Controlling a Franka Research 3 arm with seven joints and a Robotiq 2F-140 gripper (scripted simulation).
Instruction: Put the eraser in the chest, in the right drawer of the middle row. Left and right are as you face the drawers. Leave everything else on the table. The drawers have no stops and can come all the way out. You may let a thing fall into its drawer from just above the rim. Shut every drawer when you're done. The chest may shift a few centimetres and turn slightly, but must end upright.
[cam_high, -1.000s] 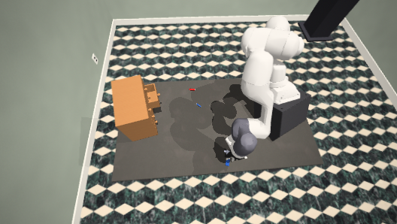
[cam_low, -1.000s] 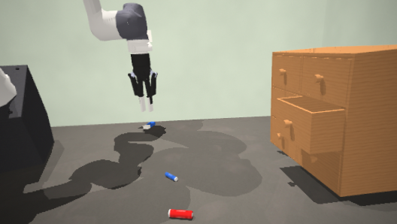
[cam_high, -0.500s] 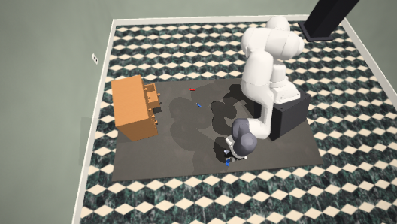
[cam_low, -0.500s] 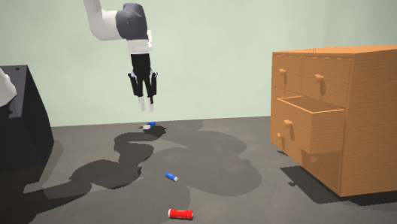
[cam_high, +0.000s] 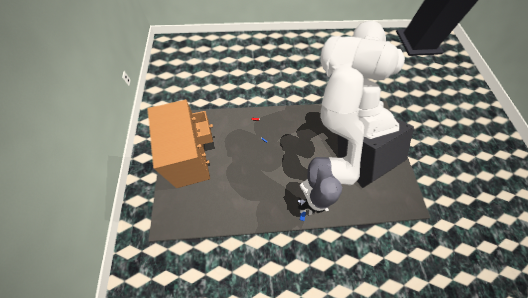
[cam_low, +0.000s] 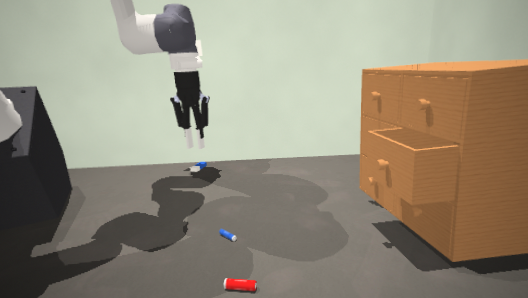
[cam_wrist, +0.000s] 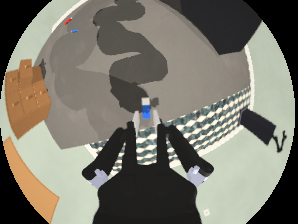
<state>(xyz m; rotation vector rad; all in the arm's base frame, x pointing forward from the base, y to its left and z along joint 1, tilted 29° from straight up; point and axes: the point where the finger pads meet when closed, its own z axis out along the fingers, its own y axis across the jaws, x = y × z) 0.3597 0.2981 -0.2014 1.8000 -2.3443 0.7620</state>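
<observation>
Now: the eraser 10 cm below my hand. The rest, counted from my hand: small blue cylinder (45 cm to the right, 16 cm ahead, 10 cm below); then red cylinder (60 cm to the right, 20 cm ahead, 10 cm below).
</observation>
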